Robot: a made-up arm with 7 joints. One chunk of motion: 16 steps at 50 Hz.
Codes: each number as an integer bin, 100 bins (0 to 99) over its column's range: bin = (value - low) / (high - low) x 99, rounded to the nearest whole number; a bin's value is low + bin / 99 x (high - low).
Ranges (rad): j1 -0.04..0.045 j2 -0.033..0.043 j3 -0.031..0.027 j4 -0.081..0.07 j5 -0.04..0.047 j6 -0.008..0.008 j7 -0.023..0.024
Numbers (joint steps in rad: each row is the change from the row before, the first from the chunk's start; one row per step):
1: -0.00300 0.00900 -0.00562 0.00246 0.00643 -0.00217 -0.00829
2: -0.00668 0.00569 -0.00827 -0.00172 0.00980 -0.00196 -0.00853
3: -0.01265 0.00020 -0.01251 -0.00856 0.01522 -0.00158 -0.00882
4: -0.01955 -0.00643 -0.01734 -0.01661 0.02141 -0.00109 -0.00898
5: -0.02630 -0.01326 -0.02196 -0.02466 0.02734 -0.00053 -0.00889
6: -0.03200 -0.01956 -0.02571 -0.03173 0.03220 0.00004 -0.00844
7: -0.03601 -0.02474 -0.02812 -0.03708 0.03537 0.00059 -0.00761
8: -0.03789 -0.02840 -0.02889 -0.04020 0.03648 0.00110 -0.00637
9: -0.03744 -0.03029 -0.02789 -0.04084 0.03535 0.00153 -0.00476
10: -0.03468 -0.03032 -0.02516 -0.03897 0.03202 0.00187 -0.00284
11: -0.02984 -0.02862 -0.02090 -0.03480 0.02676 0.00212 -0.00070
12: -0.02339 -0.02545 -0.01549 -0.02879 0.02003 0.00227 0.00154
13: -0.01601 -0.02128 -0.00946 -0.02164 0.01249 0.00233 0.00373
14: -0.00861 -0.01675 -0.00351 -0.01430 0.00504 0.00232 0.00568
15: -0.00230 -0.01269 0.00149 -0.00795 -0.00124 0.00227 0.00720
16: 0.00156 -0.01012 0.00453 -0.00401 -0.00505 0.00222 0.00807
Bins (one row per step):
1: 43 55 43 55 53 36 31
2: 39 50 39 52 57 37 30
3: 32 43 32 47 63 40 30
4: 24 35 23 42 70 43 30
5: 16 26 15 37 77 46 30
6: 9 18 9 32 82 50 31
7: 5 11 5 29 86 53 32
8: 2 6 4 27 87 56 35
9: 3 4 5 26 86 59 38
10: 6 3 10 28 82 61 42
11: 12 6 17 30 76 63 47
12: 19 10 26 34 68 64 52
13: 28 15 37 39 60 64 56
14: 37 21 47 44 51 64 60
15: 44 26 55 48 44 64 64
16: 48 30 61 50 40 63 65

